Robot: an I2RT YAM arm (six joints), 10 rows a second.
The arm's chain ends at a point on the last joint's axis. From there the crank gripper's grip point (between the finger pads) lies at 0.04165 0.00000 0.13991 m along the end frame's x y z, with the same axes.
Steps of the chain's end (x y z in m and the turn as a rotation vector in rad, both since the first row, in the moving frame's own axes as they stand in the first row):
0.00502, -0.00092, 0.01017, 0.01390, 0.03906, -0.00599
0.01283, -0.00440, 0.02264, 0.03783, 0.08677, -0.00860
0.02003, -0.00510, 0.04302, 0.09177, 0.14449, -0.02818
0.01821, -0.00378, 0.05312, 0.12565, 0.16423, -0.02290
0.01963, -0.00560, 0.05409, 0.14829, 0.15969, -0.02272
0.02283, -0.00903, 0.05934, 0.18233, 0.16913, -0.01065
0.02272, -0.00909, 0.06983, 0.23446, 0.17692, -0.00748
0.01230, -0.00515, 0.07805, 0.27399, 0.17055, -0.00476
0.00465, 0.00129, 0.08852, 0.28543, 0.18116, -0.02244
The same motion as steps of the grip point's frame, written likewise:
0.01044, -0.00312, 0.00842, 0.01390, 0.03906, -0.00599
0.02477, -0.01003, 0.01840, 0.03783, 0.08677, -0.00860
0.03951, -0.01905, 0.03493, 0.09177, 0.14449, -0.02818
0.04025, -0.02201, 0.04329, 0.12565, 0.16423, -0.02290
0.04102, -0.02688, 0.04411, 0.14829, 0.15969, -0.02272
0.04552, -0.03420, 0.04802, 0.18233, 0.16913, -0.01065
0.04635, -0.04096, 0.05654, 0.23446, 0.17692, -0.00748
0.03506, -0.04211, 0.06382, 0.27399, 0.17055, -0.00476
0.02838, -0.03802, 0.07307, 0.28543, 0.18116, -0.02244

